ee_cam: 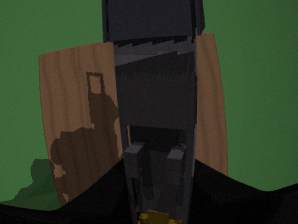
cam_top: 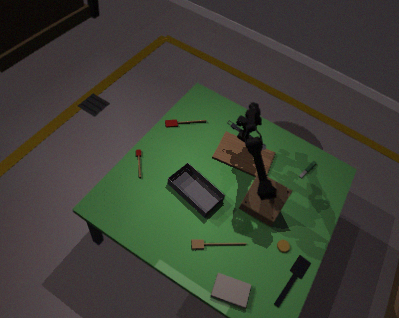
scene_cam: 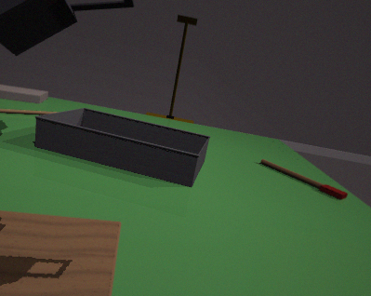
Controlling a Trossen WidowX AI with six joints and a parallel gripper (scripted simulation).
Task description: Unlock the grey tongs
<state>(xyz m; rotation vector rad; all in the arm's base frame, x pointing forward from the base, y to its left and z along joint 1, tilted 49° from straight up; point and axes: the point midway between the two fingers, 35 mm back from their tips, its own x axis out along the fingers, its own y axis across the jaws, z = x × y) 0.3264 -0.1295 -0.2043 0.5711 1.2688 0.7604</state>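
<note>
Now: the wooden board 70 mm behind my gripper tip and 140 mm below it. From my gripper tip the other things lie so: roasting tin: 10 mm ahead, 430 mm to the left, 120 mm below; yellow lock tab: 20 mm behind, 30 mm above; green object: 440 mm behind, 190 mm to the right, 140 mm below.
</note>
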